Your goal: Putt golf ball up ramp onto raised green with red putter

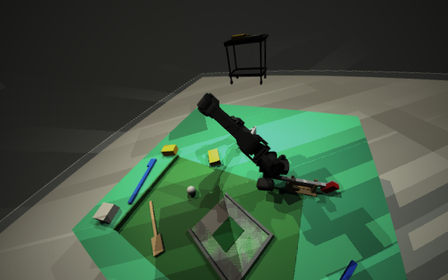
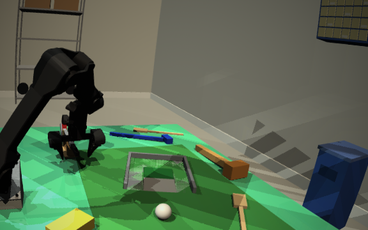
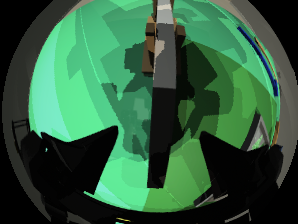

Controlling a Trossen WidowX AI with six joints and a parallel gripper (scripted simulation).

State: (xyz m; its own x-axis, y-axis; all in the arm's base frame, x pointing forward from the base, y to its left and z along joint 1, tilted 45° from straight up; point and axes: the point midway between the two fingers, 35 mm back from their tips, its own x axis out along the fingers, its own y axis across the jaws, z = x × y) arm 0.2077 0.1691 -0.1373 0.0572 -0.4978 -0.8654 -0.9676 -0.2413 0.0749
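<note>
Now: the red putter 3 cm behind my gripper tip, 11 cm to the left of it and 3 cm above it. The rest, counted from my gripper tip: white golf ball (22 cm ahead, 32 cm to the right, 1 cm below).
</note>
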